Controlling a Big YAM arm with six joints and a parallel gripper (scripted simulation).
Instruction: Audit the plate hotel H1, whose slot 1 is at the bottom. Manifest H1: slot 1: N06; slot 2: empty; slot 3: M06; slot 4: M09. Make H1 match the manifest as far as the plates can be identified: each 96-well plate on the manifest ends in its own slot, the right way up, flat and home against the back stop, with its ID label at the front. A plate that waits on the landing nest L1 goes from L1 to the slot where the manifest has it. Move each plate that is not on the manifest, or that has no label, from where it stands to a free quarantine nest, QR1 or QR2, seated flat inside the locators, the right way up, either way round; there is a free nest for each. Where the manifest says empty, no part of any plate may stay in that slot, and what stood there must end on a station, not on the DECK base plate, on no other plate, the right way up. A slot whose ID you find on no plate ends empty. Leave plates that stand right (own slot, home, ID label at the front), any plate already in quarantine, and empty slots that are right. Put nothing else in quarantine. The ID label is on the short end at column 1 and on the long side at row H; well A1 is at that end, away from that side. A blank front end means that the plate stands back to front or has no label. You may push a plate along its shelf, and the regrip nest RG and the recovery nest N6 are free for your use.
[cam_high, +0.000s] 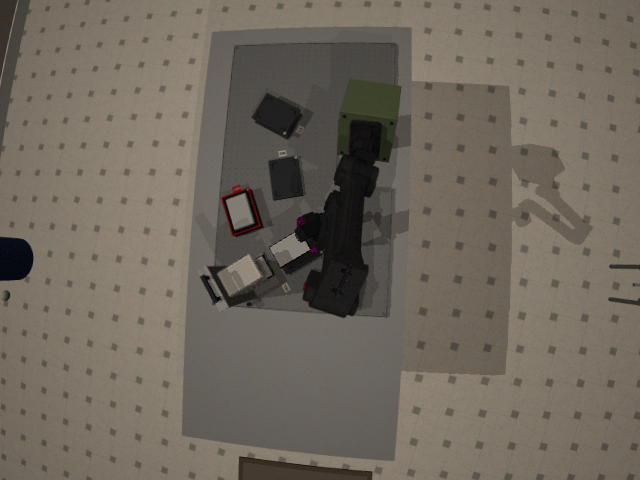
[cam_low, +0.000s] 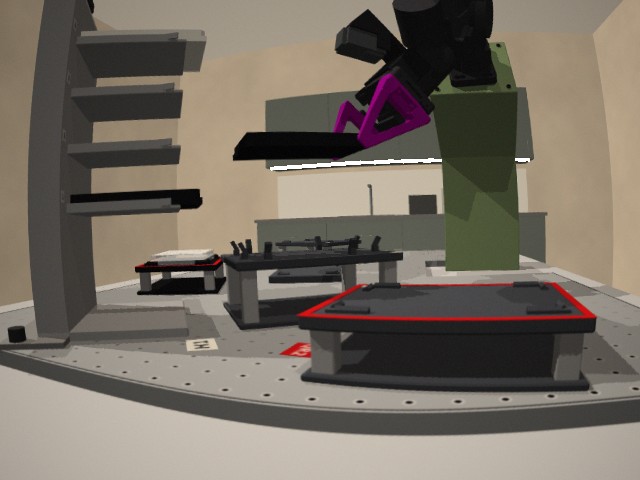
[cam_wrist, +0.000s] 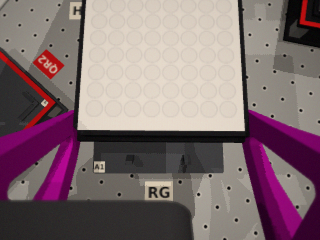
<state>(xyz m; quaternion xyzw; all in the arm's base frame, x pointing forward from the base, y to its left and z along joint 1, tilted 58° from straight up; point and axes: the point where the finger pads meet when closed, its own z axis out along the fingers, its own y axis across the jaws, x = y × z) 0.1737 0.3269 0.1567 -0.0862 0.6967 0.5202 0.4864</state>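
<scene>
Right now my hand is 120 mm above the regrip nest RG, 40 mm to the right of it and 40 mm short of it. The rest, counted from my hand: white well plate: 180 mm ahead, 150 mm to the left, 100 mm above; QR2 tag: 170 mm to the left, 170 mm below, 10 mm behind; A1 mark: 110 mm below, 50 mm behind, 30 mm to the left.
</scene>
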